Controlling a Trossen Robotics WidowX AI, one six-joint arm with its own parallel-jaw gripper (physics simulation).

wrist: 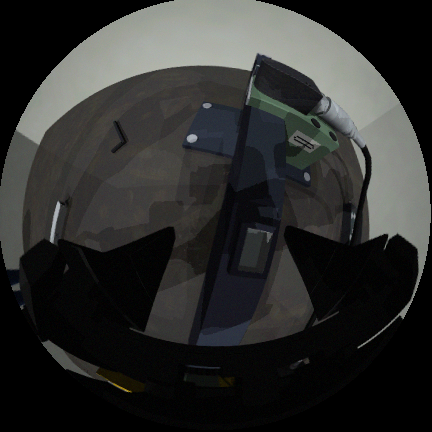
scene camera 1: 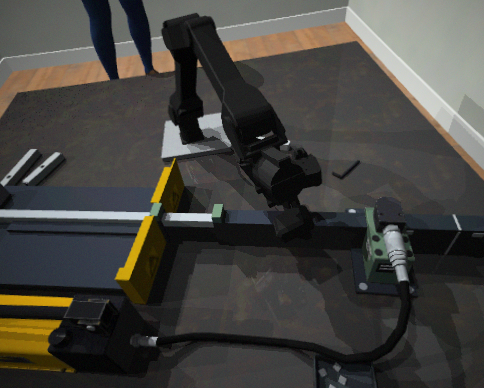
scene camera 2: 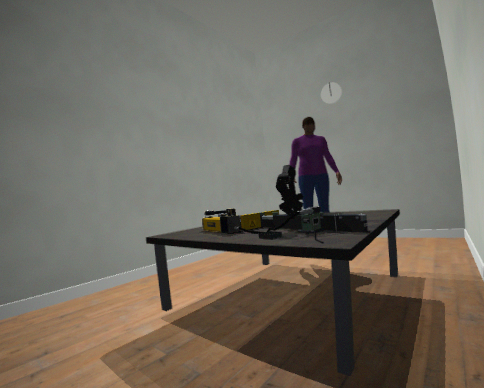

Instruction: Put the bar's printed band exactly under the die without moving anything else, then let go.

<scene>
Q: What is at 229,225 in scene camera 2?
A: A yellow and black pump unit.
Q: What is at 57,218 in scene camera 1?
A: A pale grey bar.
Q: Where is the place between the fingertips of my gripper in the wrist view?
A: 231,232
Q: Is my gripper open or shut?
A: Open.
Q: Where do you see a green cylinder block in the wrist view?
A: At 275,79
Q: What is my gripper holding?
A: Nothing.
</scene>
